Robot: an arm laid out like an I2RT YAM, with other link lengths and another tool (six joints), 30 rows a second.
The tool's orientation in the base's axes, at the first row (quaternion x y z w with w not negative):
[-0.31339, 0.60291, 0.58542, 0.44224]
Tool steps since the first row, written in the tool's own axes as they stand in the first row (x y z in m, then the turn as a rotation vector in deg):
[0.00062, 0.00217, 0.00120, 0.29, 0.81, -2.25]
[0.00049, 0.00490, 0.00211, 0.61, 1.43, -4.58]
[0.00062, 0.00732, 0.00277, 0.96, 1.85, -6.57]
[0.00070, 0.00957, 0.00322, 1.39, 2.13, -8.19]
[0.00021, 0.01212, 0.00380, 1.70, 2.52, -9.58]
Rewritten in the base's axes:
[-0.00200, 0.00152, 0.00046, -1.22, -2.08, -0.09]
[-0.00424, 0.00272, 0.00182, -2.29, -4.25, -0.29]
[-0.00635, 0.00367, 0.00279, -3.15, -6.11, -0.57]
[-0.00832, 0.00439, 0.00372, -3.84, -7.61, -0.97]
[-0.01031, 0.00520, 0.00530, -4.55, -8.88, -1.18]

